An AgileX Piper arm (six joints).
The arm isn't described. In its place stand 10 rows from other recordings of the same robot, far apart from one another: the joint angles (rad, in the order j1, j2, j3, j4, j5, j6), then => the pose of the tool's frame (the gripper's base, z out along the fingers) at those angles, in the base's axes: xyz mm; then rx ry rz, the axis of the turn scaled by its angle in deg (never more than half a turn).
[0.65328 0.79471 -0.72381 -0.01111 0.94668 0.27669] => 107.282 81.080 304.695 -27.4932 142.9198 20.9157
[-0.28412 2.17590 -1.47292 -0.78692 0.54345 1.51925] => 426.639 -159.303 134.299 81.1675 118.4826 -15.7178
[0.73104 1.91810 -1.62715 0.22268 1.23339 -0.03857] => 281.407 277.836 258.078 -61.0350 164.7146 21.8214
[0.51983 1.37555 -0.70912 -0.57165 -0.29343 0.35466] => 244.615 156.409 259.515 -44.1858 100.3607 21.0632
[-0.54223 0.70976 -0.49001 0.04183 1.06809 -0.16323] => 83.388 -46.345 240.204 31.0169 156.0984 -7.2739
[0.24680 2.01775 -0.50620 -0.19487 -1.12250 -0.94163] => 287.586 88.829 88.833 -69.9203 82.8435 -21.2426
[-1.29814 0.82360 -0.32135 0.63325 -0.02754 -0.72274] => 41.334 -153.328 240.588 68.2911 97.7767 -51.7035
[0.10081 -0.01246 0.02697 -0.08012 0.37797 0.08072] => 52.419 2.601 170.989 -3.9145 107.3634 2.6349
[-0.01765 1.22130 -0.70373 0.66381 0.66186 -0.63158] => 224.072 30.508 246.935 -12.9269 142.8958 26.0363
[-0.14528 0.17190 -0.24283 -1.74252 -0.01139 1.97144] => 61.902 -8.025 284.705 14.5575 79.7592 4.4191
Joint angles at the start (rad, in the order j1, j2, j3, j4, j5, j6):
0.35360 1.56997 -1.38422 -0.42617 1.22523 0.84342
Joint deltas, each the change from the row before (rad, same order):
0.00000 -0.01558 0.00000 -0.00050 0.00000 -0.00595
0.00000 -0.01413 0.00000 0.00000 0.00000 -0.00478
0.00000 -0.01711 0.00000 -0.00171 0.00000 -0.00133
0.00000 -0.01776 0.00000 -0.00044 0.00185 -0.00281
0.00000 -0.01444 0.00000 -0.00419 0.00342 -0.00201
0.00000 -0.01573 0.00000 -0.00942 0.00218 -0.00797
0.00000 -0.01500 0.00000 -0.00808 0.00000 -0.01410
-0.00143 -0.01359 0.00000 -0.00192 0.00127 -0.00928
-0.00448 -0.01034 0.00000 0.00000 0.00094 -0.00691
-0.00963 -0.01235 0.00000 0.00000 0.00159 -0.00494
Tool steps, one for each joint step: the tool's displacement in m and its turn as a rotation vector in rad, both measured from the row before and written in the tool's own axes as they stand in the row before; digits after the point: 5 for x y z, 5 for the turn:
-0.00010 -0.00276 -0.00509 -0.00880 -0.01144 -0.00006
-0.00005 -0.00248 -0.00462 -0.00821 -0.01010 0.00072
-0.00015 -0.00310 -0.00559 -0.00881 -0.01345 0.00477
0.00004 -0.00328 -0.00580 -0.00859 -0.01180 0.00399
-0.00008 -0.00302 -0.00471 -0.00310 -0.01096 0.00227
-0.00048 -0.00350 -0.00512 -0.00129 -0.01635 -0.00482
-0.00051 -0.00319 -0.00486 -0.00309 -0.01640 -0.01067
-0.00022 -0.00301 -0.00424 -0.00447 -0.01023 -0.00312
-0.00050 -0.00300 -0.00287 -0.00248 -0.00660 0.00111
-0.00105 -0.00460 -0.00300 -0.00023 -0.00729 0.00820

